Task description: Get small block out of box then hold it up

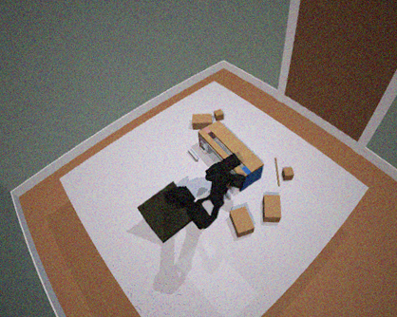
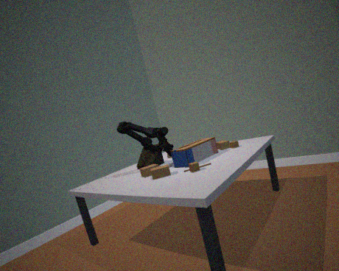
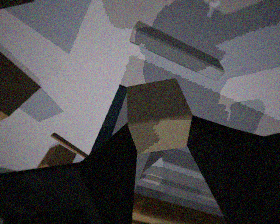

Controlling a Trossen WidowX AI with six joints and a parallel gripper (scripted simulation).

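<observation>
The small tan block is 10 mm to the right of my gripper tip, 10 mm behind it and 10 mm above it. Round my gripper tip: thin stick 280 mm ahead, 70 mm to the right, 70 mm below.
</observation>
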